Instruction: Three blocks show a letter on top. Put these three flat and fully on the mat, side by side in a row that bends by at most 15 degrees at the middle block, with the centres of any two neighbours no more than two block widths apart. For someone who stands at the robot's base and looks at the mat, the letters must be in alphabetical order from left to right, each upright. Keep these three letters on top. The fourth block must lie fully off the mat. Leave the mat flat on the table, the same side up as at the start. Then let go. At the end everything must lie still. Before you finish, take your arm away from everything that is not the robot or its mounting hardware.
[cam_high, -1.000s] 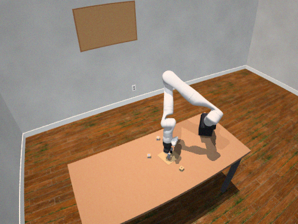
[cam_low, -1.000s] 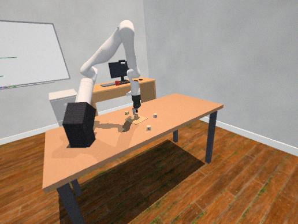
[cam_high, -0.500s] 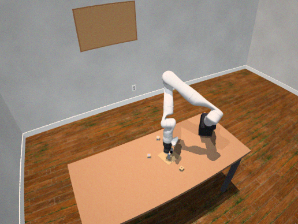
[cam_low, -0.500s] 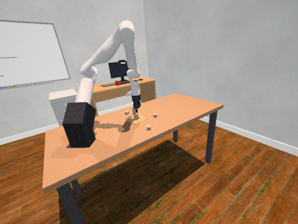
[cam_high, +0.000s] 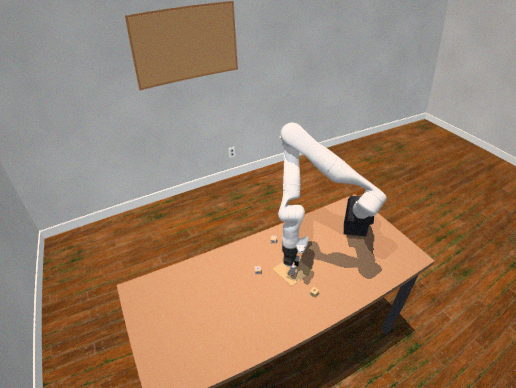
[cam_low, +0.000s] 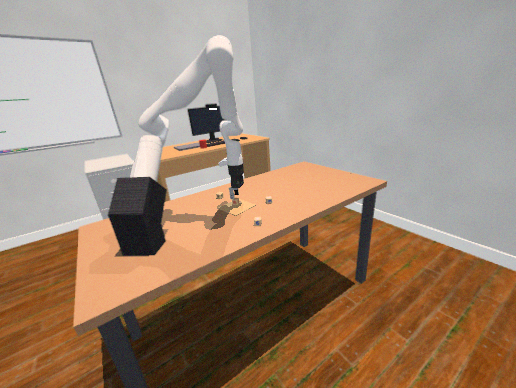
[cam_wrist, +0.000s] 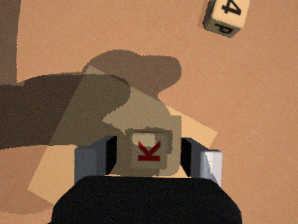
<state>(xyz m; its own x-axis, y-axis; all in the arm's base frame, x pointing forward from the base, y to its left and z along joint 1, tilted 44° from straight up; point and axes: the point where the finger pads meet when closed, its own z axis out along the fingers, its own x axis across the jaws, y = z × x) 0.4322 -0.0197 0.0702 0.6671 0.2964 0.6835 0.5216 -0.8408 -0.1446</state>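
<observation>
My hand is 40 mm above the block. The rest, counted from my hand: pale square mat (60 mm below, 30 mm to the right, 10 mm behind).
</observation>
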